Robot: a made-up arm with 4 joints.
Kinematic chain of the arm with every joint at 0, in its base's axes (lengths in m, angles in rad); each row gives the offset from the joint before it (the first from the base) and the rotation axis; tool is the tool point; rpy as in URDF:
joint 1: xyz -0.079 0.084 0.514 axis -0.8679 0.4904 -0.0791
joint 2: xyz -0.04 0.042 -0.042 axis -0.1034 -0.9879 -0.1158
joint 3: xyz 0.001 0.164 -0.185 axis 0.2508 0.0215 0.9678
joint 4: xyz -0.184 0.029 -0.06 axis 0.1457 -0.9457 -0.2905
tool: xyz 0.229 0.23 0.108 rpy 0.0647 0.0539 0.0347
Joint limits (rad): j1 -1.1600..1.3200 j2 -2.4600..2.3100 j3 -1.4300..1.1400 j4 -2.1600..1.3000
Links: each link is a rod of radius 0.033 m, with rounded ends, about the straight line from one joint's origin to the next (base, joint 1, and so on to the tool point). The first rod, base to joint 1, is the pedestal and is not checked.
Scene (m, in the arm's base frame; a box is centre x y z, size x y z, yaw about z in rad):
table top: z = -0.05
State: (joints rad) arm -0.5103 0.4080 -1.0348 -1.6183
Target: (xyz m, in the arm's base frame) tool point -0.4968 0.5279 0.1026
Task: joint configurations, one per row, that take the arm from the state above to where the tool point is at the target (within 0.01 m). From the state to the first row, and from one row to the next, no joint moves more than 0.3 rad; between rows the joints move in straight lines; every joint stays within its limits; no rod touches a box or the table.
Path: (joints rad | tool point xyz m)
1: -0.3754 0.2761 -0.7944 -1.6209 | 0.1534 0.7182 0.2199
2: -0.2405 0.1443 -0.5539 -1.6234 | -0.0098 0.7121 0.1137
3: -0.1057 0.0124 -0.3135 -1.6260 | -0.1846 0.6695 0.0547
4: 0.0292 -0.1194 -0.0731 -1.6285 | -0.3527 0.6033 0.0514
5: 0.1641 -0.2513 0.1674 -1.6311 | -0.4968 0.5279 0.1026

